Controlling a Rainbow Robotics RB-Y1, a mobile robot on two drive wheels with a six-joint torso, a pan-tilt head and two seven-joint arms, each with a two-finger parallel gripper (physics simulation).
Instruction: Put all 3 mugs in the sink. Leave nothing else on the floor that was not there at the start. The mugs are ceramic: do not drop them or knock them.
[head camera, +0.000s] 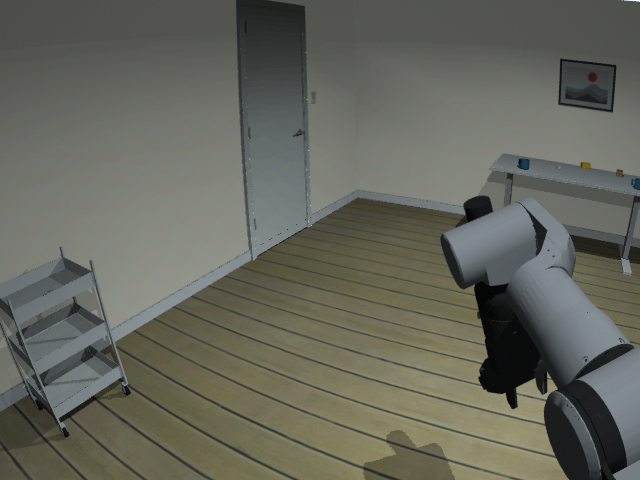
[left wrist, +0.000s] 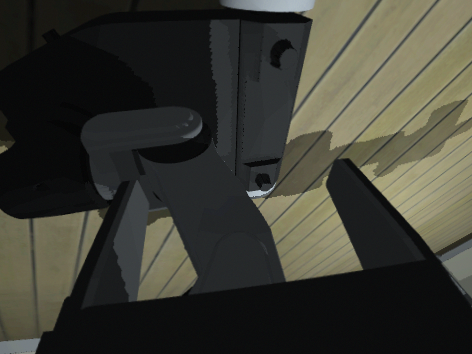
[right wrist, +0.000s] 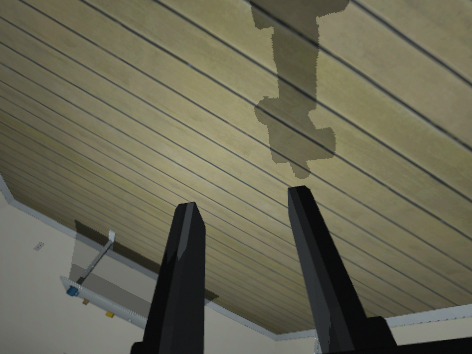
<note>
In view: the left gripper (left wrist: 239, 181), the right gripper (head camera: 527, 397), a grey door (head camera: 272, 70), a wheeled metal shelf cart (head camera: 68, 371) and a desk (right wrist: 94, 298).
The right gripper is seen too in the right wrist view (right wrist: 243, 207).
</note>
